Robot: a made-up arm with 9 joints. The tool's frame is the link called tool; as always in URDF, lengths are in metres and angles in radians. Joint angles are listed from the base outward.
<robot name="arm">
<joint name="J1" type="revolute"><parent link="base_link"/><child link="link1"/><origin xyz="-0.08 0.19 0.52"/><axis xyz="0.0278 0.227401 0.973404"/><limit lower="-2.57" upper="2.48"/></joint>
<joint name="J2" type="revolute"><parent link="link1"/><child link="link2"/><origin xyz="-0.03 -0.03 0.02"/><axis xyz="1 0 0"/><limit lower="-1.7" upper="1.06"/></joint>
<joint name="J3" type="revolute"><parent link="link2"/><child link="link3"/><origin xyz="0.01 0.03 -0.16"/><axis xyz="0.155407 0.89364 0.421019"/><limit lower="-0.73" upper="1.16"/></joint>
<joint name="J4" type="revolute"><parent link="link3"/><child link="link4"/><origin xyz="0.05 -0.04 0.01"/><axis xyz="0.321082 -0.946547 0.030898"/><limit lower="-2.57" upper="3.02"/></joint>
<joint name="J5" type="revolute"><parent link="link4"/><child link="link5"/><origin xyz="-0.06 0.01 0.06"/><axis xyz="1 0 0"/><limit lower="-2.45" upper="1.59"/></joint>
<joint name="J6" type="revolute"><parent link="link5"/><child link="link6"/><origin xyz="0.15 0.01 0"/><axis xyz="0 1 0"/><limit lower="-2.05" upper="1.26"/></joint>
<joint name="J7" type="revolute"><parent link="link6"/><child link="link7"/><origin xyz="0.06 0.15 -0.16"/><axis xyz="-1 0 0"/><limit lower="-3.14" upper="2.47"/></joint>
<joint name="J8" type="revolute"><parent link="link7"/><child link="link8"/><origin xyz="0.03 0 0.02"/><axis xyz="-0.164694 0.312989 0.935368"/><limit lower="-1.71" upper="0.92"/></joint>
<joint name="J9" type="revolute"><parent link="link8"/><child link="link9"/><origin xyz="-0.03 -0.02 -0.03"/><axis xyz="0 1 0"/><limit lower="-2.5" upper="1.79"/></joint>
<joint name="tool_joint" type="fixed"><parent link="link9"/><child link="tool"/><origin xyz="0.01 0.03 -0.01" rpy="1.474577 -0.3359 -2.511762"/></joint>
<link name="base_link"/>
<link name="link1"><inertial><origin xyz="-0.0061 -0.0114 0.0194"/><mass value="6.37"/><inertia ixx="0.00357" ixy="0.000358" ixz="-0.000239" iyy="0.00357" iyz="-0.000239" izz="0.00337"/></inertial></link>
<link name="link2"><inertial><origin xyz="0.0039 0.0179 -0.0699"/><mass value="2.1"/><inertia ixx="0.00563" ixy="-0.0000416" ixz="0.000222" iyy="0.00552" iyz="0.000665" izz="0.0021"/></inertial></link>
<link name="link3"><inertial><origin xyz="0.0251 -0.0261 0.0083"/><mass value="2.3"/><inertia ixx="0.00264" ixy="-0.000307" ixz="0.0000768" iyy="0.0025" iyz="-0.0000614" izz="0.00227"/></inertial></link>
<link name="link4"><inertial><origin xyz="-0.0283 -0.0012 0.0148"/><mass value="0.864"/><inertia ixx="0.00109" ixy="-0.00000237" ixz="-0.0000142" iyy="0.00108" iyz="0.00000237" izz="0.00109"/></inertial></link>
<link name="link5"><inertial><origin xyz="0.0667 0.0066 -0.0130"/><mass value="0.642"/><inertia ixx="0.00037" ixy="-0.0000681" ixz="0" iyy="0.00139" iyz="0" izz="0.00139"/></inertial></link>
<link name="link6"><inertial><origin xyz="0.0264 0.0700 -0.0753"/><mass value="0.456"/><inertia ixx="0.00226" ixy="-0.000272" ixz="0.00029" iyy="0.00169" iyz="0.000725" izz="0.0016"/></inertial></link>
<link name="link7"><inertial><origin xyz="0.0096 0.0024 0.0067"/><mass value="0.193"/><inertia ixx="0.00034" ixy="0" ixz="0" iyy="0.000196" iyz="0" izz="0.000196"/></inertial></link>
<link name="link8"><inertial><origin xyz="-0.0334 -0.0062 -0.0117"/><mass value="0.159"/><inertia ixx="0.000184" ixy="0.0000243" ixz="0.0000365" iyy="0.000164" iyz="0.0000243" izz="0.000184"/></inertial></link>
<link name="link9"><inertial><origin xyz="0.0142 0.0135 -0.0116"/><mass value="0.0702"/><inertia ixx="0.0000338" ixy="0" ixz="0" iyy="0.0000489" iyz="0" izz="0.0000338"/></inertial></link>
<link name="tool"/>
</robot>
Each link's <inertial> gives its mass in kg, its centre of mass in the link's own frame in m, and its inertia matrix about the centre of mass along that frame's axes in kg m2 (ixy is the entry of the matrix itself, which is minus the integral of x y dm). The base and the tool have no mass. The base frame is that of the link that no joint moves.
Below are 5 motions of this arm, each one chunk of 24 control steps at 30 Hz.
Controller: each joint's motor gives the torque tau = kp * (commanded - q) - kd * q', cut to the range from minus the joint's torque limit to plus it. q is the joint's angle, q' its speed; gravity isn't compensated. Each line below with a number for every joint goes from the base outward.
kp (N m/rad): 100 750 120 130 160 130 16 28 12
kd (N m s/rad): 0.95 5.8 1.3 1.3 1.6 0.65 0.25 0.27 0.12
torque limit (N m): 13 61 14 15 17 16 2 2.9 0.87
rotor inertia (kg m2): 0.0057 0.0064 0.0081 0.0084 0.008 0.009 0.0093 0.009 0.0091
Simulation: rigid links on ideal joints. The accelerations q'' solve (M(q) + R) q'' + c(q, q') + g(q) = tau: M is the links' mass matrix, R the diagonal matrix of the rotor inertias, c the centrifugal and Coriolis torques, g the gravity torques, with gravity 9.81 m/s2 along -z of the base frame. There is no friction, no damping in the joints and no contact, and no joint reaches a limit. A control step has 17 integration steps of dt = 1/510 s. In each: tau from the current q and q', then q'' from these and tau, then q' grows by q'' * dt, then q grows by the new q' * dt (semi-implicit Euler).
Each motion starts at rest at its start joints. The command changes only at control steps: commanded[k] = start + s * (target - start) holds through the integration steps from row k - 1 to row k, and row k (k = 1, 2, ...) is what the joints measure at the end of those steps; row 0 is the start. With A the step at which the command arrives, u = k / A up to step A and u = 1 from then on. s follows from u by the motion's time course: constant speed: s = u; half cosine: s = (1 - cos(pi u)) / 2; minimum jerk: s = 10 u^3 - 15 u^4 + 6 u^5; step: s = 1 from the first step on.
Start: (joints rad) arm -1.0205 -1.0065 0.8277 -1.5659 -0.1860 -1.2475 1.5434 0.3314 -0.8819
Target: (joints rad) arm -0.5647 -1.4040 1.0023 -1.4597 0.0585 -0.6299 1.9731 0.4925 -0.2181
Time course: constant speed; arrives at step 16
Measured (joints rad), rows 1 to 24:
1: -1.0150 -1.0206 0.8513 -1.5439 -0.1611 -1.2117 1.5611 0.3438 -0.8578
2: -1.0013 -1.0475 0.8651 -1.5401 -0.1465 -1.1710 1.5961 0.3596 -0.8005
3: -0.9725 -1.0784 0.8782 -1.5461 -0.1368 -1.1250 1.6301 0.3659 -0.7385
4: -0.9339 -1.1035 0.8934 -1.5462 -0.1246 -1.0834 1.6568 0.3724 -0.6947
5: -0.8960 -1.1256 0.9014 -1.5341 -0.1072 -1.0482 1.6807 0.3845 -0.6652
6: -0.8611 -1.1492 0.9023 -1.5169 -0.0878 -1.0147 1.7059 0.3970 -0.6322
7: -0.8262 -1.1739 0.9066 -1.5050 -0.0706 -0.9777 1.7324 0.4072 -0.5878
8: -0.7920 -1.1988 0.9184 -1.5007 -0.0564 -0.9370 1.7595 0.4166 -0.5391
9: -0.7630 -1.2240 0.9331 -1.4987 -0.0430 -0.8957 1.7868 0.4262 -0.4952
10: -0.7407 -1.2488 0.9463 -1.4940 -0.0283 -0.8562 1.8141 0.4361 -0.4569
11: -0.7216 -1.2729 0.9580 -1.4863 -0.0120 -0.8180 1.8409 0.4466 -0.4190
12: -0.7008 -1.2970 0.9696 -1.4786 0.0043 -0.7794 1.8674 0.4573 -0.3776
13: -0.6752 -1.3218 0.9814 -1.4727 0.0195 -0.7399 1.8942 0.4674 -0.3340
14: -0.6448 -1.3470 0.9927 -1.4674 0.0343 -0.7002 1.9212 0.4770 -0.2911
15: -0.6114 -1.3718 1.0027 -1.4608 0.0495 -0.6612 1.9483 0.4869 -0.2501
16: -0.5770 -1.3964 1.0113 -1.4525 0.0656 -0.6230 1.9749 0.4972 -0.2096
17: -0.5504 -1.3959 1.0061 -1.4609 0.0584 -0.6348 1.9839 0.4952 -0.1927
18: -0.5382 -1.3880 1.0032 -1.4475 0.0660 -0.6344 1.9769 0.4914 -0.2086
19: -0.5427 -1.3871 0.9960 -1.4373 0.0713 -0.6415 1.9689 0.4966 -0.2289
20: -0.5551 -1.3899 0.9947 -1.4391 0.0701 -0.6396 1.9680 0.4980 -0.2307
21: -0.5696 -1.3905 1.0055 -1.4493 0.0660 -0.6345 1.9716 0.4946 -0.2188
22: -0.5869 -1.3901 1.0161 -1.4569 0.0634 -0.6309 1.9751 0.4932 -0.2108
23: -0.6040 -1.3901 1.0191 -1.4576 0.0637 -0.6314 1.9757 0.4943 -0.2139
24: -0.6135 -1.3896 1.0179 -1.4547 0.0654 -0.6330 1.9744 0.4952 -0.2210

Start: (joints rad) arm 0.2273 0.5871 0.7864 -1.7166 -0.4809 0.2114 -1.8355 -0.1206 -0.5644
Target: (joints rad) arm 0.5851 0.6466 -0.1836 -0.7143 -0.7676 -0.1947 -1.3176 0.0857 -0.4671
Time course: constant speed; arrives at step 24
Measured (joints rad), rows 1 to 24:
1: 0.2473 0.5797 0.7539 -1.6762 -0.5024 0.1873 -1.8216 -0.1109 -0.5620
2: 0.2684 0.5813 0.7025 -1.6216 -0.5156 0.1577 -1.7934 -0.0983 -0.5572
3: 0.2717 0.5891 0.6614 -1.5769 -0.5197 0.1466 -1.7665 -0.0930 -0.5515
4: 0.2752 0.5900 0.6203 -1.5364 -0.5326 0.1297 -1.7459 -0.0864 -0.5465
5: 0.2909 0.5907 0.5777 -1.4944 -0.5478 0.1115 -1.7272 -0.0753 -0.5432
6: 0.3128 0.5943 0.5399 -1.4541 -0.5588 0.0958 -1.7061 -0.0659 -0.5404
7: 0.3341 0.5971 0.5027 -1.4147 -0.5700 0.0799 -1.6834 -0.0582 -0.5364
8: 0.3505 0.5989 0.4629 -1.3743 -0.5829 0.0634 -1.6613 -0.0492 -0.5314
9: 0.3620 0.6013 0.4215 -1.3320 -0.5949 0.0463 -1.6400 -0.0399 -0.5268
10: 0.3726 0.6042 0.3798 -1.2886 -0.6060 0.0285 -1.6189 -0.0317 -0.5230
11: 0.3856 0.6068 0.3387 -1.2461 -0.6176 0.0114 -1.5975 -0.0235 -0.5194
12: 0.4015 0.6091 0.2988 -1.2053 -0.6299 -0.0047 -1.5758 -0.0145 -0.5155
13: 0.4192 0.6114 0.2597 -1.1653 -0.6421 -0.0206 -1.5542 -0.0055 -0.5112
14: 0.4363 0.6140 0.2205 -1.1247 -0.6539 -0.0369 -1.5327 0.0032 -0.5068
15: 0.4512 0.6166 0.1804 -1.0833 -0.6655 -0.0536 -1.5113 0.0118 -0.5026
16: 0.4644 0.6191 0.1397 -1.0413 -0.6774 -0.0705 -1.4898 0.0204 -0.4986
17: 0.4777 0.6216 0.0988 -0.9994 -0.6893 -0.0873 -1.4683 0.0291 -0.4947
18: 0.4924 0.6241 0.0585 -0.9579 -0.7012 -0.1038 -1.4468 0.0377 -0.4907
19: 0.5082 0.6266 0.0187 -0.9170 -0.7131 -0.1200 -1.4252 0.0464 -0.4865
20: 0.5243 0.6292 -0.0209 -0.8763 -0.7249 -0.1362 -1.4038 0.0550 -0.4822
21: 0.5398 0.6317 -0.0607 -0.8352 -0.7367 -0.1525 -1.3823 0.0636 -0.4781
22: 0.5544 0.6343 -0.1009 -0.7938 -0.7486 -0.1691 -1.3608 0.0722 -0.4740
23: 0.5686 0.6368 -0.1414 -0.7522 -0.7604 -0.1857 -1.3393 0.0808 -0.4699
24: 0.5831 0.6394 -0.1818 -0.7107 -0.7724 -0.2021 -1.3178 0.0894 -0.4659

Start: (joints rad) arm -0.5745 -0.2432 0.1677 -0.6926 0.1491 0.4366 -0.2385 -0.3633 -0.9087
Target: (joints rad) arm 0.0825 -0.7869 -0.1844 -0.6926 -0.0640 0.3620 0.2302 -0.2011 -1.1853
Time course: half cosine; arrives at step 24
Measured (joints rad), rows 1 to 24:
1: -0.5756 -0.2450 0.1810 -0.6955 0.1472 0.4269 -0.2372 -0.3640 -0.9092
2: -0.5603 -0.2534 0.1814 -0.6996 0.1416 0.4322 -0.2318 -0.3630 -0.9116
3: -0.5430 -0.2656 0.1741 -0.7001 0.1360 0.4292 -0.2210 -0.3575 -0.9175
4: -0.5270 -0.2823 0.1603 -0.6978 0.1305 0.4251 -0.2065 -0.3527 -0.9269
5: -0.5049 -0.3030 0.1441 -0.6964 0.1229 0.4224 -0.1898 -0.3473 -0.9385
6: -0.4746 -0.3270 0.1296 -0.6970 0.1129 0.4189 -0.1698 -0.3398 -0.9511
7: -0.4396 -0.3541 0.1144 -0.6984 0.1016 0.4163 -0.1462 -0.3315 -0.9644
8: -0.4028 -0.3840 0.0958 -0.6988 0.0897 0.4122 -0.1198 -0.3227 -0.9793
9: -0.3647 -0.4162 0.0737 -0.6981 0.0772 0.4073 -0.0919 -0.3131 -0.9960
10: -0.3244 -0.4500 0.0507 -0.6975 0.0642 0.4026 -0.0629 -0.3029 -1.0140
11: -0.2816 -0.4847 0.0282 -0.6976 0.0506 0.3981 -0.0327 -0.2924 -1.0323
12: -0.2379 -0.5199 0.0058 -0.6979 0.0368 0.3936 -0.0017 -0.2819 -1.0504
13: -0.1946 -0.5550 -0.0172 -0.6977 0.0232 0.3888 0.0293 -0.2713 -1.0683
14: -0.1525 -0.5893 -0.0404 -0.6973 0.0100 0.3841 0.0596 -0.2610 -1.0861
15: -0.1117 -0.6223 -0.0626 -0.6969 -0.0026 0.3797 0.0887 -0.2510 -1.1035
16: -0.0727 -0.6534 -0.0832 -0.6966 -0.0145 0.3756 0.1162 -0.2416 -1.1199
17: -0.0366 -0.6820 -0.1022 -0.6963 -0.0253 0.3718 0.1419 -0.2329 -1.1348
18: -0.0040 -0.7077 -0.1196 -0.6959 -0.0350 0.3684 0.1650 -0.2251 -1.1481
19: 0.0244 -0.7301 -0.1348 -0.6955 -0.0433 0.3654 0.1852 -0.2183 -1.1598
20: 0.0482 -0.7487 -0.1475 -0.6952 -0.0502 0.3630 0.2022 -0.2126 -1.1696
21: 0.0669 -0.7632 -0.1574 -0.6950 -0.0554 0.3611 0.2156 -0.2082 -1.1773
22: 0.0802 -0.7735 -0.1644 -0.6948 -0.0590 0.3599 0.2254 -0.2050 -1.1827
23: 0.0878 -0.7792 -0.1684 -0.6946 -0.0609 0.3592 0.2312 -0.2033 -1.1858
24: 0.0894 -0.7803 -0.1693 -0.6946 -0.0611 0.3592 0.2331 -0.2029 -1.1864

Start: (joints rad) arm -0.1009 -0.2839 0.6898 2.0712 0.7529 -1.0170 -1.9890 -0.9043 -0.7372
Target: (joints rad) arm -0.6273 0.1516 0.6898 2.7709 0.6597 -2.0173 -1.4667 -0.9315 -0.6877
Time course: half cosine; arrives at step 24
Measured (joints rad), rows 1 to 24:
1: -0.1062 -0.2784 0.6998 2.0811 0.7514 -1.0202 -1.9875 -0.9044 -0.7373
2: -0.1100 -0.2713 0.7033 2.0912 0.7522 -1.0396 -1.9818 -0.9054 -0.7371
3: -0.1207 -0.2621 0.7028 2.1065 0.7505 -1.0616 -1.9709 -0.9064 -0.7361
4: -0.1399 -0.2486 0.7016 2.1278 0.7477 -1.0925 -1.9550 -0.9066 -0.7343
5: -0.1605 -0.2320 0.7001 2.1568 0.7456 -1.1326 -1.9352 -0.9076 -0.7320
6: -0.1836 -0.2124 0.6991 2.1909 0.7432 -1.1794 -1.9122 -0.9097 -0.7296
7: -0.2103 -0.1903 0.6984 2.2277 0.7394 -1.2310 -1.8863 -0.9114 -0.7271
8: -0.2397 -0.1664 0.6979 2.2670 0.7347 -1.2872 -1.8577 -0.9128 -0.7244
9: -0.2708 -0.1406 0.6973 2.3097 0.7298 -1.3478 -1.8267 -0.9144 -0.7214
10: -0.3035 -0.1134 0.6963 2.3554 0.7247 -1.4118 -1.7940 -0.9165 -0.7182
11: -0.3382 -0.0854 0.6947 2.4028 0.7194 -1.4776 -1.7602 -0.9185 -0.7148
12: -0.3741 -0.0571 0.6927 2.4508 0.7135 -1.5440 -1.7257 -0.9205 -0.7113
13: -0.4100 -0.0289 0.6908 2.4982 0.7075 -1.6099 -1.6913 -0.9224 -0.7080
14: -0.4448 -0.0013 0.6895 2.5442 0.7014 -1.6743 -1.6576 -0.9243 -0.7047
15: -0.4778 0.0251 0.6885 2.5880 0.6956 -1.7360 -1.6251 -0.9261 -0.7016
16: -0.5090 0.0500 0.6878 2.6290 0.6899 -1.7940 -1.5944 -0.9277 -0.6987
17: -0.5378 0.0730 0.6872 2.6666 0.6846 -1.8472 -1.5659 -0.9292 -0.6960
18: -0.5640 0.0935 0.6867 2.7004 0.6797 -1.8950 -1.5402 -0.9305 -0.6936
19: -0.5868 0.1114 0.6862 2.7298 0.6756 -1.9364 -1.5177 -0.9317 -0.6915
20: -0.6057 0.1263 0.6858 2.7543 0.6721 -1.9708 -1.4988 -0.9327 -0.6897
21: -0.6204 0.1378 0.6857 2.7732 0.6693 -1.9974 -1.4839 -0.9334 -0.6884
22: -0.6307 0.1459 0.6857 2.7863 0.6673 -2.0160 -1.4731 -0.9339 -0.6875
23: -0.6364 0.1504 0.6858 2.7935 0.6662 -2.0261 -1.4666 -0.9342 -0.6869
24: -0.6376 0.1511 0.6859 2.7949 0.6658 -2.0278 -1.4646 -0.9343 -0.6868

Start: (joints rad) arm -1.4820 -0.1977 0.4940 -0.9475 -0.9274 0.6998 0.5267 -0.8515 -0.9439
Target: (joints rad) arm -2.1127 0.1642 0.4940 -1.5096 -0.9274 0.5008 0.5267 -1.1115 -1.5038
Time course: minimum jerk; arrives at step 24
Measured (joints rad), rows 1 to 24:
1: -1.4887 -0.1980 0.5095 -0.9447 -0.9253 0.6886 0.5259 -0.8528 -0.9441
2: -1.4919 -0.1953 0.5092 -0.9471 -0.9242 0.6916 0.5249 -0.8555 -0.9462
3: -1.4987 -0.1914 0.5076 -0.9548 -0.9250 0.6896 0.5248 -0.8571 -0.9520
4: -1.5114 -0.1840 0.5083 -0.9656 -0.9258 0.6832 0.5255 -0.8628 -0.9632
5: -1.5305 -0.1725 0.5083 -0.9825 -0.9251 0.6782 0.5259 -0.8717 -0.9807
6: -1.5569 -0.1578 0.5088 -1.0054 -0.9246 0.6699 0.5256 -0.8820 -1.0043
7: -1.5885 -0.1398 0.5087 -1.0333 -0.9246 0.6596 0.5254 -0.8952 -1.0331
8: -1.6252 -0.1185 0.5087 -1.0662 -0.9246 0.6477 0.5255 -0.9110 -1.0666
9: -1.6670 -0.0946 0.5088 -1.1035 -0.9244 0.6344 0.5256 -0.9285 -1.1044
10: -1.7125 -0.0687 0.5086 -1.1440 -0.9243 0.6200 0.5257 -0.9474 -1.1456
11: -1.7602 -0.0414 0.5082 -1.1866 -0.9244 0.6047 0.5256 -0.9674 -1.1891
12: -1.8089 -0.0134 0.5079 -1.2303 -0.9245 0.5892 0.5255 -0.9879 -1.2335
13: -1.8575 0.0143 0.5074 -1.2739 -0.9248 0.5737 0.5255 -1.0081 -1.2776
14: -1.9045 0.0411 0.5069 -1.3162 -0.9251 0.5588 0.5255 -1.0277 -1.3201
15: -1.9487 0.0662 0.5063 -1.3559 -0.9255 0.5447 0.5255 -1.0461 -1.3600
16: -1.9889 0.0890 0.5056 -1.3921 -0.9259 0.5320 0.5255 -1.0628 -1.3963
17: -2.0241 0.1089 0.5050 -1.4240 -0.9263 0.5208 0.5255 -1.0773 -1.4279
18: -2.0536 0.1255 0.5044 -1.4507 -0.9267 0.5115 0.5255 -1.0895 -1.4543
19: -2.0768 0.1386 0.5038 -1.4720 -0.9271 0.5040 0.5255 -1.0990 -1.4749
20: -2.0937 0.1481 0.5033 -1.4877 -0.9275 0.4986 0.5255 -1.1060 -1.4898
21: -2.1046 0.1542 0.5029 -1.4981 -0.9278 0.4951 0.5255 -1.1105 -1.4992
22: -2.1102 0.1574 0.5027 -1.5038 -0.9282 0.4932 0.5256 -1.1128 -1.5038
23: -2.1119 0.1584 0.5026 -1.5059 -0.9285 0.4925 0.5257 -1.1135 -1.5047
24: -2.1116 0.1583 0.5026 -1.5062 -0.9288 0.4924 0.5258 -1.1134 -1.5036

